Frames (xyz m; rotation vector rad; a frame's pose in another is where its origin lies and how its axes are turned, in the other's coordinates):
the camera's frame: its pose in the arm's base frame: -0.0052 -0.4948 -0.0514 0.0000 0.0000 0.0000
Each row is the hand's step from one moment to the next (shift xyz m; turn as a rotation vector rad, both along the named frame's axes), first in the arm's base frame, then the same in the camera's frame.
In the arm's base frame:
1: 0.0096 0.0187 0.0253 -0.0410 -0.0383 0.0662
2: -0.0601 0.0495 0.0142 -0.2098 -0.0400 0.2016
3: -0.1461 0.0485 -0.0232 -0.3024 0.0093 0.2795
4: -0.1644 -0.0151 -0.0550 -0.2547 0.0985 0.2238
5: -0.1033 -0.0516 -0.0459 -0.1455 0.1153 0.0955
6: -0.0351 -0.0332 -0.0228 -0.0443 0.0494 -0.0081
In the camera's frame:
1: 0.0096 0.0187 0.0253 -0.0410 -0.0383 0.0662
2: -0.0601 0.0495 0.0142 -0.2098 -0.0400 0.2016
3: -0.1461 0.0485 -0.0232 -0.3024 0.0093 0.2795
4: -0.1644 -0.0151 -0.0550 -0.2547 0.0985 0.2238
5: -0.1033 -0.0516 -0.0459 -0.1455 0.1153 0.0955
6: -0.0351 -0.0332 -0.0228 -0.0443 0.0494 -0.0081

